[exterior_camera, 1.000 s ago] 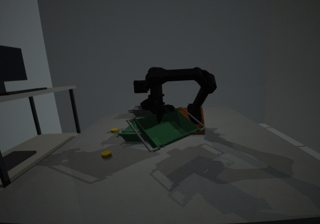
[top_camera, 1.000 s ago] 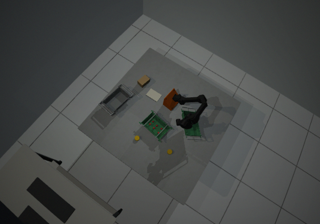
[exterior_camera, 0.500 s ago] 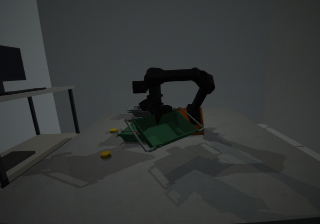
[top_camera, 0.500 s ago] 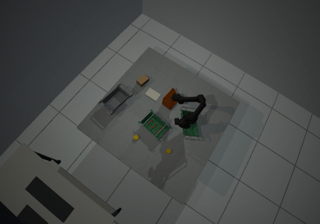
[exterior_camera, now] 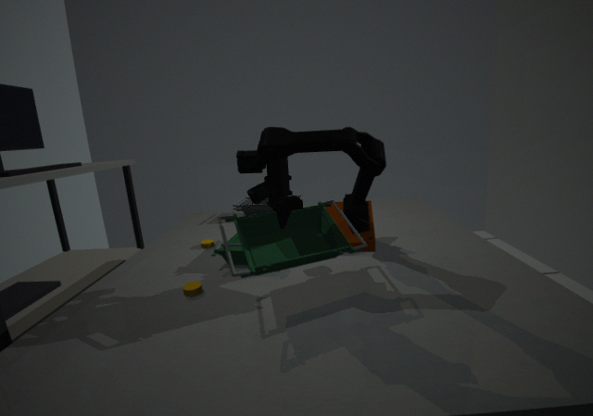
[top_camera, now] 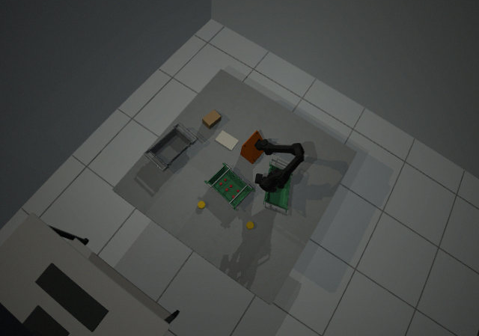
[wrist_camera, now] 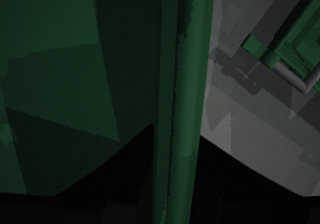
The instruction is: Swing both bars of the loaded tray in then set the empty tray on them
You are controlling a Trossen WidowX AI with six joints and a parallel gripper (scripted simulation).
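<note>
Now: the green tray 7 cm to the left of my gripper tip and 3 cm behind it. Also, from my gripper tip: white pad (43 cm to the right, 19 cm behind, 15 cm below); brown box (62 cm to the right, 26 cm behind, 12 cm below).
</note>
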